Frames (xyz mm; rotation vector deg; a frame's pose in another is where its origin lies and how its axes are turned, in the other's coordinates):
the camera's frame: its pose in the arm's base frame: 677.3 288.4 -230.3 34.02 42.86 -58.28
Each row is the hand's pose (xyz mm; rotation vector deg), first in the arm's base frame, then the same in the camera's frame.
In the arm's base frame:
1: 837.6 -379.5 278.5 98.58 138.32 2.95
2: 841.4 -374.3 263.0 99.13 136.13 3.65
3: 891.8 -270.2 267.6 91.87 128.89 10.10
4: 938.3 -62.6 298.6 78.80 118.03 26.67
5: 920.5 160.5 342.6 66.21 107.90 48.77
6: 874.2 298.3 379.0 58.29 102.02 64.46
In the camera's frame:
1: 6.7 -80.8 850.9 4.59 120.25 4.43
2: 17.4 -76.7 838.6 5.14 119.18 6.30
3: -25.0 12.3 777.9 -1.37 113.10 15.32
4: -144.2 142.9 655.6 -14.90 105.60 32.94
5: -302.6 222.9 512.3 -29.85 101.68 53.26
6: -419.1 241.2 419.9 -39.88 101.07 66.60

